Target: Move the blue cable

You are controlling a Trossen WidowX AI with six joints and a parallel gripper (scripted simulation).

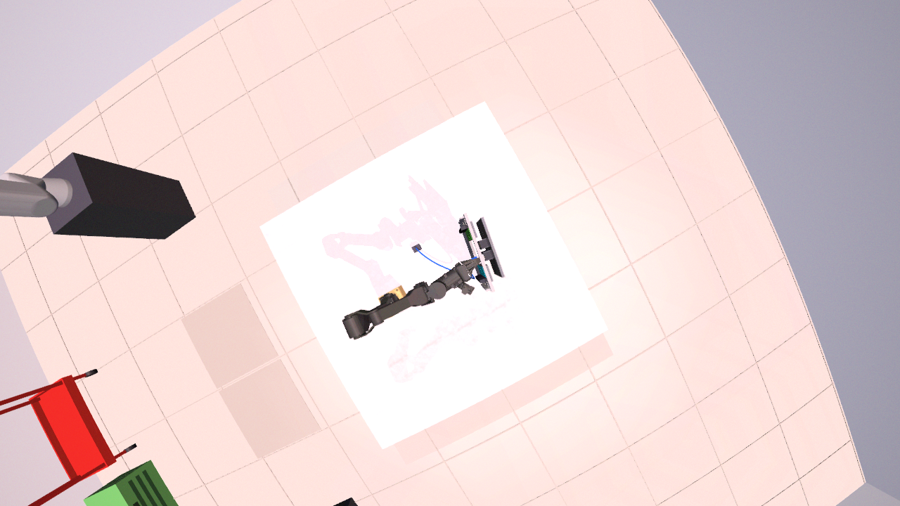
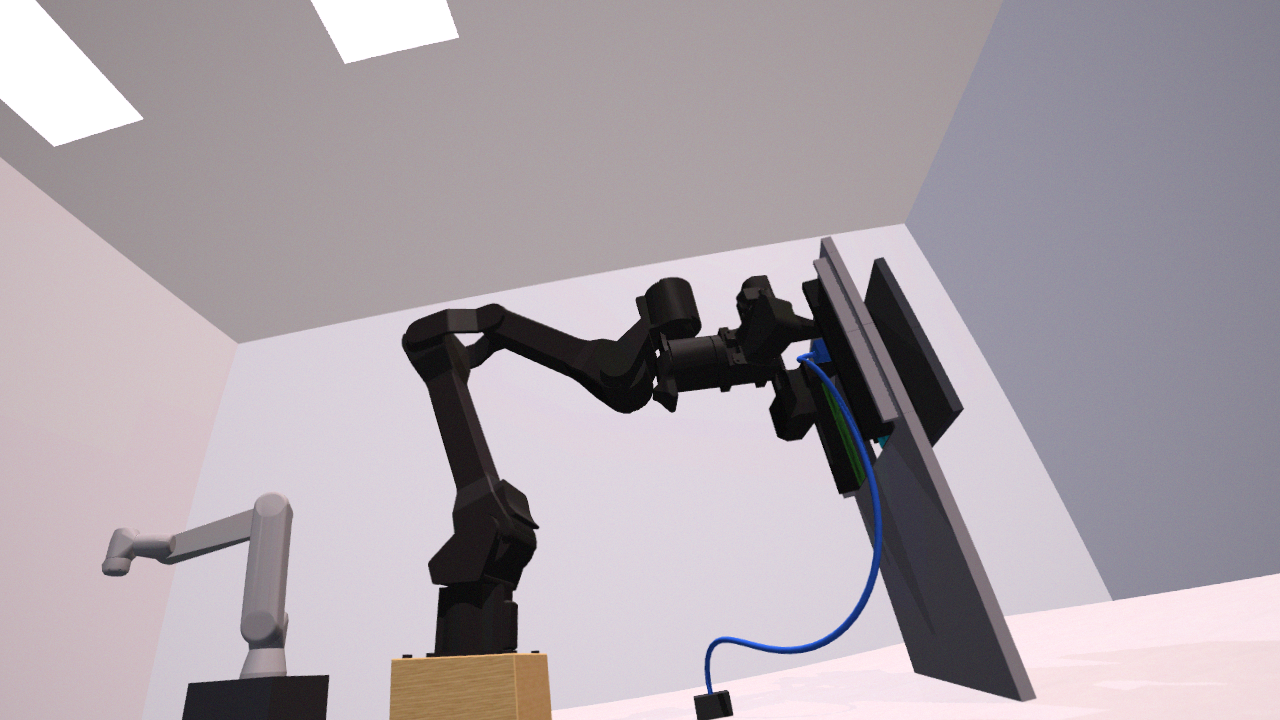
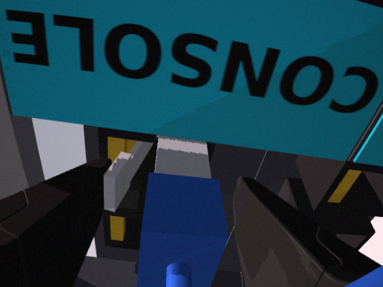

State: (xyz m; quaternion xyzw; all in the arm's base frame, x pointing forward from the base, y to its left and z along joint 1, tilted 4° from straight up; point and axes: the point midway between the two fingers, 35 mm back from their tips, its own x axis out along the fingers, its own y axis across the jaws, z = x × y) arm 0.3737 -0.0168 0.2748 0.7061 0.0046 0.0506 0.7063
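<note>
Now: gripper tip 10 mm below the blue plug. The rest, counted from my gripper tip: dark rack panel 30 mm ahead, 20 mm to the left, 40 mm below; black block 210 mm behind, 170 mm to the left, 330 mm below.
</note>
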